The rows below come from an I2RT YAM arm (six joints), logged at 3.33 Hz.
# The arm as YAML. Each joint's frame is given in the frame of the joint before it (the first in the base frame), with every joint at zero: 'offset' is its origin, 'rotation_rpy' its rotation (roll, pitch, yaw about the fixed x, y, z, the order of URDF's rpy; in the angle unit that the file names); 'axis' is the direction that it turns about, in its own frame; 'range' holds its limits. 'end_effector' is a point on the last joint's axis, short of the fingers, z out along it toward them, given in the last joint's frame.
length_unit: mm
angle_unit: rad
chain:
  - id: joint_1
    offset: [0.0, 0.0, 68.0]
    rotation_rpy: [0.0, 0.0, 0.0]
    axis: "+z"
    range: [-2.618, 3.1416]
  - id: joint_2
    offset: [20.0, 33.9, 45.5]
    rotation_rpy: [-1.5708, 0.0, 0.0]
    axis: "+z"
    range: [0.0, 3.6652]
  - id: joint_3
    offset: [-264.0, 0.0, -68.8]
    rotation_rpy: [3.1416, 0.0, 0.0]
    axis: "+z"
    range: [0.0, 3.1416]
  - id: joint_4
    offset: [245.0, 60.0, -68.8]
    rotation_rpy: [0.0, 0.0, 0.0]
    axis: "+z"
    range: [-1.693, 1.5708]
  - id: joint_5
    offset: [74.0, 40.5, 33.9]
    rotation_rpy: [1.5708, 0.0, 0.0]
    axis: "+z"
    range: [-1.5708, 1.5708]
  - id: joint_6
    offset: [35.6, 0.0, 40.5]
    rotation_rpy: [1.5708, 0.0, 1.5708]
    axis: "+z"
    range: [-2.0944, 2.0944]
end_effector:
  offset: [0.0, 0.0, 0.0]
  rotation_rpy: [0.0, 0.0, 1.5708]
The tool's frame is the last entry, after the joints.
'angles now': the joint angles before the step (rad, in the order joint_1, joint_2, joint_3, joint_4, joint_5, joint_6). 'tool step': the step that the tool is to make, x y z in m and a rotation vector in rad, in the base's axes. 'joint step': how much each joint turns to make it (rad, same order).
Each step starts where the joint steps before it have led.
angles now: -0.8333 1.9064 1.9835 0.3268 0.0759 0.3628
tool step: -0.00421 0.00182 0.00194 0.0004 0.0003 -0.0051
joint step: -0.0042 -0.0159 -0.0132 -0.0031 0.0008 -0.0003
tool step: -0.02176 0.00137 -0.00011 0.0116 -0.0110 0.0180
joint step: -0.0395 -0.0670 -0.0869 0.0163 -0.0467 0.0372
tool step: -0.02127 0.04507 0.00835 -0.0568 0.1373 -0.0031
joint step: 0.0309 -0.1854 -0.1646 -0.0644 -0.0206 -0.1438
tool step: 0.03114 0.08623 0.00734 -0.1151 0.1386 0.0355
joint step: 0.2495 -0.1199 -0.0855 -0.0434 0.1395 -0.2414
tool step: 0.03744 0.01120 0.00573 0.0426 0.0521 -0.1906
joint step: 0.1080 0.1173 0.1645 -0.0881 0.2860 -0.0903
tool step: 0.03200 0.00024 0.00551 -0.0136 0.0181 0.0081
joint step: 0.0402 0.1243 0.1651 -0.0368 0.0244 -0.0323
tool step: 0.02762 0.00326 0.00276 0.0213 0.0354 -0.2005
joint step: 0.0524 0.1326 0.1876 -0.0478 0.2422 -0.0876
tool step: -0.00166 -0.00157 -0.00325 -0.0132 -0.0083 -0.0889
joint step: 0.0001 -0.0058 -0.0398 0.0818 0.0809 -0.0519
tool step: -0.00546 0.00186 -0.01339 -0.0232 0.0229 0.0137
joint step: -0.0025 -0.0569 -0.1385 0.0911 -0.0261 -0.0311
